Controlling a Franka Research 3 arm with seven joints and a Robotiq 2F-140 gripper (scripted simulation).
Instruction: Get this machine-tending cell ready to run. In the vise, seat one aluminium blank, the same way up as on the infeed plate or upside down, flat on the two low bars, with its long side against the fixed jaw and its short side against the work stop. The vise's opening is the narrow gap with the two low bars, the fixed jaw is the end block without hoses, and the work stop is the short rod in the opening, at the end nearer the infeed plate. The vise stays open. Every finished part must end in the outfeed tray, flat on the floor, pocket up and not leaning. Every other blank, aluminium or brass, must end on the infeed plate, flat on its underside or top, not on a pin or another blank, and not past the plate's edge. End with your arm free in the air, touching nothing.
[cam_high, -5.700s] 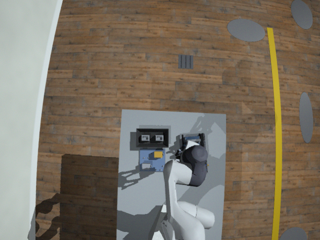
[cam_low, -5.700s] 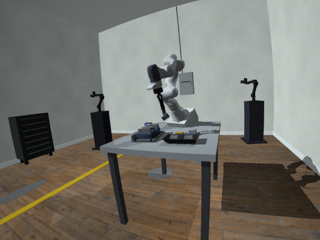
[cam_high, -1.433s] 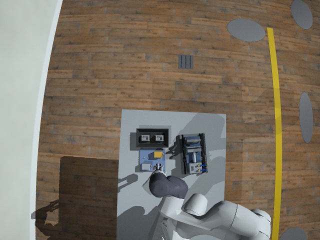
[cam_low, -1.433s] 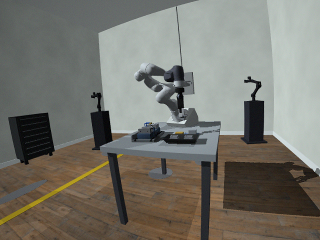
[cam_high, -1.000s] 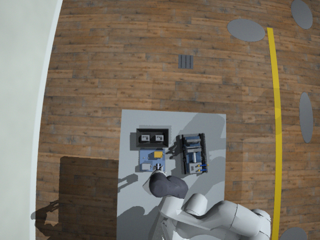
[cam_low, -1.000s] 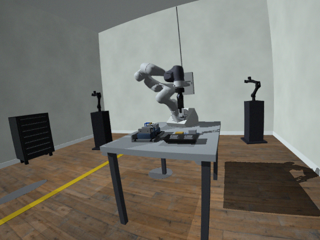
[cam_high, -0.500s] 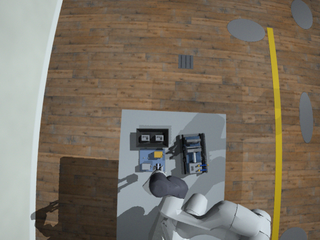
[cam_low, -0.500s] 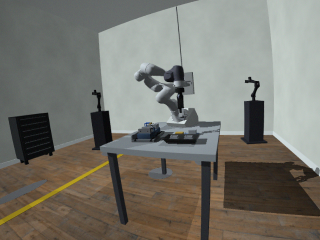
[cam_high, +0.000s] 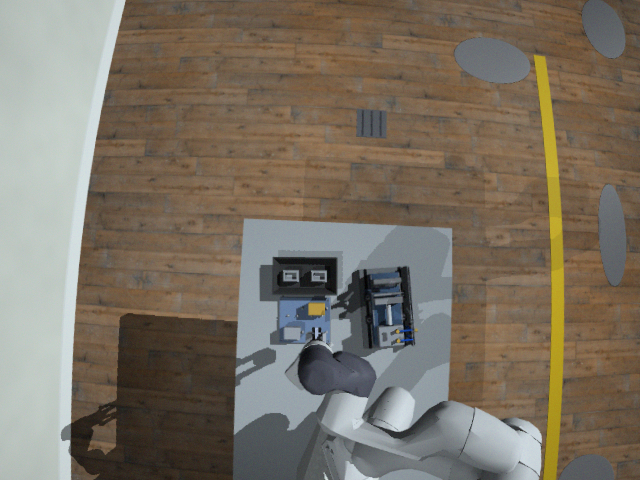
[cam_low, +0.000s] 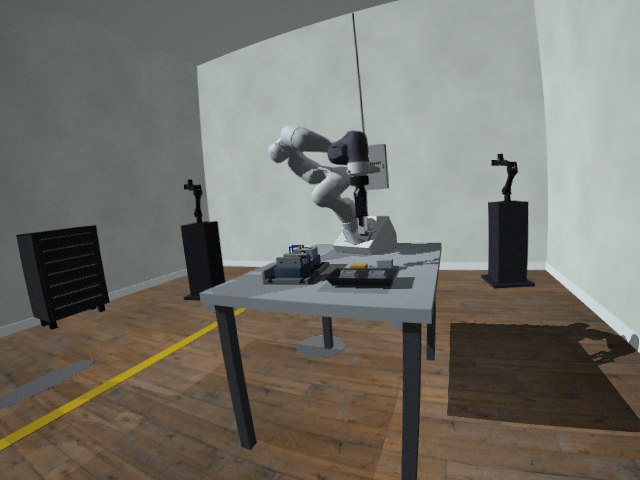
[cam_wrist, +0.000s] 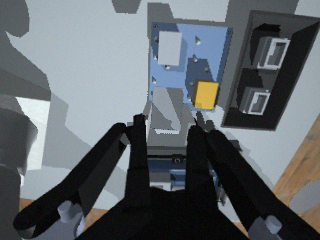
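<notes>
Now: the brass blank 9 cm ahead of my hand, 2 cm to the right of it and 16 cm below it. Also, from my hand: vise (4 cm ahead, 27 cm to the right, 15 cm below).
</notes>
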